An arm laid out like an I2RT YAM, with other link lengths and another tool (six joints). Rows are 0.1 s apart.
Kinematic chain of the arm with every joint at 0, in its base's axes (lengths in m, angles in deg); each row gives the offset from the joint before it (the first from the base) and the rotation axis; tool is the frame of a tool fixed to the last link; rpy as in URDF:
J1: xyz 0 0 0.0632 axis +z
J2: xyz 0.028 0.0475 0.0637 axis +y
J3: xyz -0.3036 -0.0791 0 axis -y
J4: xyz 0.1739 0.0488 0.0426 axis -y
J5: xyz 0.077 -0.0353 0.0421 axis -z
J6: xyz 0.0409 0 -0.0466 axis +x
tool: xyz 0.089 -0.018 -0.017 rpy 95 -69.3 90
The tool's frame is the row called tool.
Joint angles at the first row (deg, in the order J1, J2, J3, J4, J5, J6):
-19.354 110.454 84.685 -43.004 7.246 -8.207
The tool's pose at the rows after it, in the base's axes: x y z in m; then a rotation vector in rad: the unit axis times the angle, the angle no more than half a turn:
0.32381, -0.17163, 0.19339, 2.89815, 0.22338, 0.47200
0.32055, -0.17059, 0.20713, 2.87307, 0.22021, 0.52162
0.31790, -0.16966, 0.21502, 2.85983, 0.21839, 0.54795
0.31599, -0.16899, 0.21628, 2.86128, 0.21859, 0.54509
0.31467, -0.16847, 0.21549, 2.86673, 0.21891, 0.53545
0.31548, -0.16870, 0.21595, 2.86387, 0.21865, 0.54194
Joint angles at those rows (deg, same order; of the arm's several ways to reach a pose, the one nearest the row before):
-19.354 107.787 84.682 -43.067 7.268 -8.229
-19.354 105.405 84.685 -43.179 7.311 -8.251
-19.354 103.985 84.687 -43.399 7.311 -8.251
-19.354 103.657 84.686 -43.857 7.311 -8.251
-19.354 103.679 84.663 -44.271 7.289 -8.229
-19.353 103.657 84.664 -44.010 7.268 -8.229

